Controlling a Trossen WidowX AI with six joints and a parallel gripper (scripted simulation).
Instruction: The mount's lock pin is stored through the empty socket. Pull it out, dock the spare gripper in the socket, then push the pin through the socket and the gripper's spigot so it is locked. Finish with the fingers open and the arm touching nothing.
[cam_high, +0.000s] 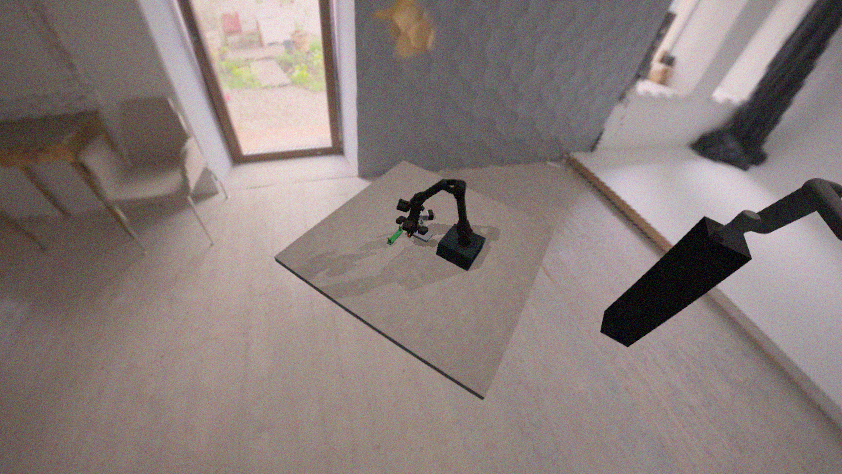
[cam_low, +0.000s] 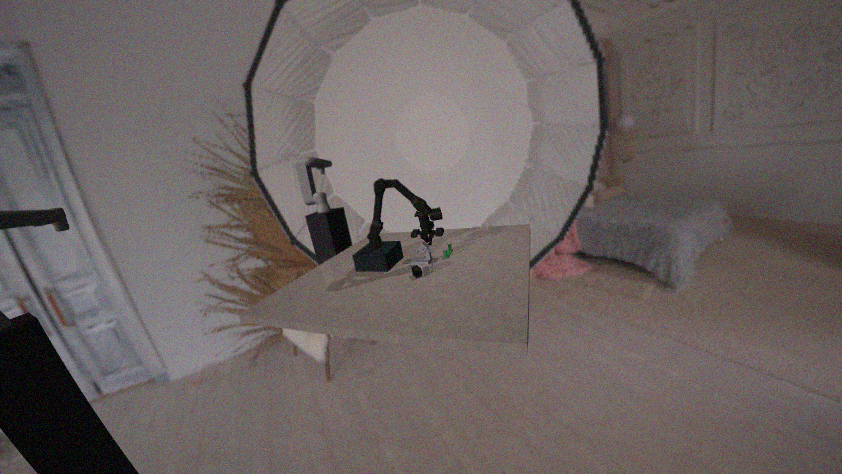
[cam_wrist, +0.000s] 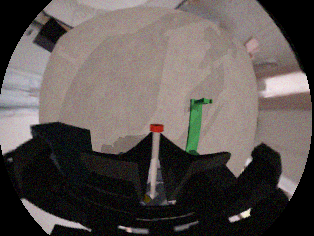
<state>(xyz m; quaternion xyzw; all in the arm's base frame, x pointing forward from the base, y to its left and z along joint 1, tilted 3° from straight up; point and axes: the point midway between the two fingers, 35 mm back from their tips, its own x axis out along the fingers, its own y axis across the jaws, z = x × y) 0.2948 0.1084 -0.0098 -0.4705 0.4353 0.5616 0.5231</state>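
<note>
The green strip is 10 cm ahead of my gripper tip, 1 cm to the left of it and 4 cm below it. The rest, counted from my gripper tip: spare gripper: 6 cm ahead, 26 cm to the right, 4 cm below; grey mount: 11 cm to the right, 1 cm below.
</note>
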